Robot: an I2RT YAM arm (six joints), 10 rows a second.
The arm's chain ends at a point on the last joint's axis. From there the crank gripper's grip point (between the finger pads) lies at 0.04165 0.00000 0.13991 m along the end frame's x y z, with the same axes.
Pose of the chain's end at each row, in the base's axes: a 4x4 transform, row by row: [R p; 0 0 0 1], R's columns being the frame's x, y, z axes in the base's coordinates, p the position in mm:
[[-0.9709 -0.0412 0.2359 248.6], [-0.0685 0.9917 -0.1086 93.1], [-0.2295 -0.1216 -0.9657 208.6], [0 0 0 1]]
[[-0.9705 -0.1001 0.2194 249.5], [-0.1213 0.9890 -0.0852 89.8], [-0.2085 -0.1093 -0.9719 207.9], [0 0 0 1]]
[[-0.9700 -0.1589 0.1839 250.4], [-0.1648 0.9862 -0.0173 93.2], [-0.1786 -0.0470 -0.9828 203.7], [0 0 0 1]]
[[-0.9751 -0.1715 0.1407 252.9], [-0.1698 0.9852 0.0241 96.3], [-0.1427 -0.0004 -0.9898 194.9], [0 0 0 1]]
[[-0.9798 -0.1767 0.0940 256.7], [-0.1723 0.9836 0.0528 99.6], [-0.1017 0.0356 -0.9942 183.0], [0 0 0 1]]
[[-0.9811 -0.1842 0.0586 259.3], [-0.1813 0.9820 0.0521 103.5], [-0.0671 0.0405 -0.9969 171.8], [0 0 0 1]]
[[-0.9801 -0.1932 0.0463 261.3], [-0.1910 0.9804 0.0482 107.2], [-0.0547 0.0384 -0.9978 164.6], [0 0 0 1]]
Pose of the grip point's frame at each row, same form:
[[-0.9709 -0.0412 0.2359 241.2], [-0.0685 0.9917 -0.1086 75.1], [-0.2295 -0.1216 -0.9657 63.9], [0 0 0 1]]
[[-0.9705 -0.1001 0.2194 239.8], [-0.1213 0.9890 -0.0852 72.8], [-0.2085 -0.1093 -0.9719 63.2], [0 0 0 1]]
[[-0.9700 -0.1589 0.1839 235.7], [-0.1648 0.9862 -0.0173 83.9], [-0.1786 -0.0470 -0.9828 58.8], [0 0 0 1]]
[[-0.9751 -0.1715 0.1407 232.0], [-0.1698 0.9852 0.0241 92.6], [-0.1427 -0.0004 -0.9898 50.5], [0 0 0 1]]
[[-0.9798 -0.1767 0.0940 229.0], [-0.1723 0.9836 0.0528 99.8], [-0.1017 0.0356 -0.9942 39.7], [0 0 0 1]]
[[-0.9811 -0.1842 0.0586 226.6], [-0.1813 0.9820 0.0521 103.2], [-0.0671 0.0405 -0.9969 29.5], [0 0 0 1]]
[[-0.9801 -0.1932 0.0463 227.0], [-0.1910 0.9804 0.0482 106.0], [-0.0547 0.0384 -0.9978 22.7], [0 0 0 1]]

